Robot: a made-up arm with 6 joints.
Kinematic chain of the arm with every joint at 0, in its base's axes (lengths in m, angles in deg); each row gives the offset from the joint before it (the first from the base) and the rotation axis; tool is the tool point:
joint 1: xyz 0 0 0.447 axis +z
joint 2: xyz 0.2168 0 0 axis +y
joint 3: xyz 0 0 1.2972 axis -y
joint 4: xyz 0 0 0.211 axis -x
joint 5: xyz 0.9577 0 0 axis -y
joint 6: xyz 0.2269 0 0 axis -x
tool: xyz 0 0 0
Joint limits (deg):
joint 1: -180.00..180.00
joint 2: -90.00..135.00
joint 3: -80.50..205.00
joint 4: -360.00..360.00
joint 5: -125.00..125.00
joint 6: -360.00..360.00
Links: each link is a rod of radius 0.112 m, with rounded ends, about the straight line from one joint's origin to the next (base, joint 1, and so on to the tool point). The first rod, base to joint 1, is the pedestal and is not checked.
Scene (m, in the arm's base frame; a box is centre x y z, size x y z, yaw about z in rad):
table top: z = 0
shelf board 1: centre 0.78 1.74 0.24 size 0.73 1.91 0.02 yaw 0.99
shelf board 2: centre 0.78 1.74 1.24 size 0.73 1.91 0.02 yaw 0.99
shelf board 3: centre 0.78 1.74 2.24 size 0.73 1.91 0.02 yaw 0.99
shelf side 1: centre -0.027 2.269 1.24 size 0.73 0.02 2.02 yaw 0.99
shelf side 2: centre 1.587 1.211 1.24 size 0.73 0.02 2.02 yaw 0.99
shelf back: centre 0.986 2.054 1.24 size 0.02 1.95 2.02 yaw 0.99
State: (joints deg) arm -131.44 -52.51 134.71 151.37 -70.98 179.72
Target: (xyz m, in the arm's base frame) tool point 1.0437 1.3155 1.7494
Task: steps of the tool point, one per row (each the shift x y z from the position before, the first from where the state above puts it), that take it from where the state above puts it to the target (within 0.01 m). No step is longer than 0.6 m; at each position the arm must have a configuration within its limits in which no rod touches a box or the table.
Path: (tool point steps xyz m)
1: -0.0817 -0.1422 -0.0013
2: -0.1006 -0.1537 -0.0002
3: -0.1186 -0.1627 0.0016
4: 0.0533 0.0438 0.4963
5: -0.0916 -0.1003 0.5423
6: 0.1097 0.1495 0.0224
7: 0.0933 0.1426 -0.0003
8: 0.0753 0.1318 -0.0222

